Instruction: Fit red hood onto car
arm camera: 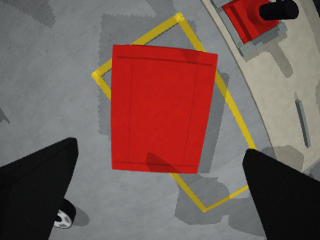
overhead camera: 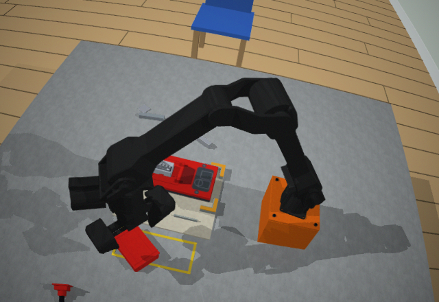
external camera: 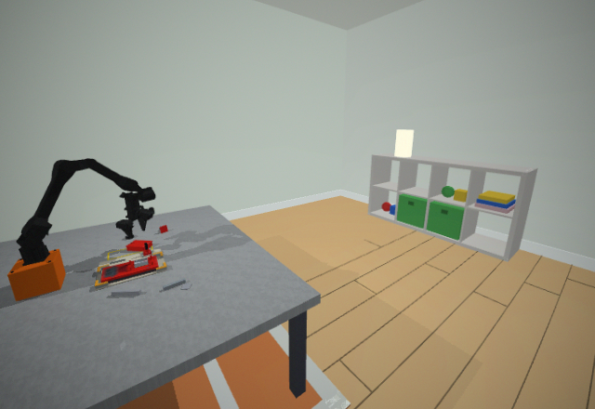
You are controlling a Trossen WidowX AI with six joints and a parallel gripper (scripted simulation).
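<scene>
My gripper tip is 6 cm above the red hood. Round my gripper tip: beige jig plate (1 cm behind, 20 cm to the right, 6 cm below); grey bar (1 cm behind, 40 cm to the right, 6 cm below).
</scene>
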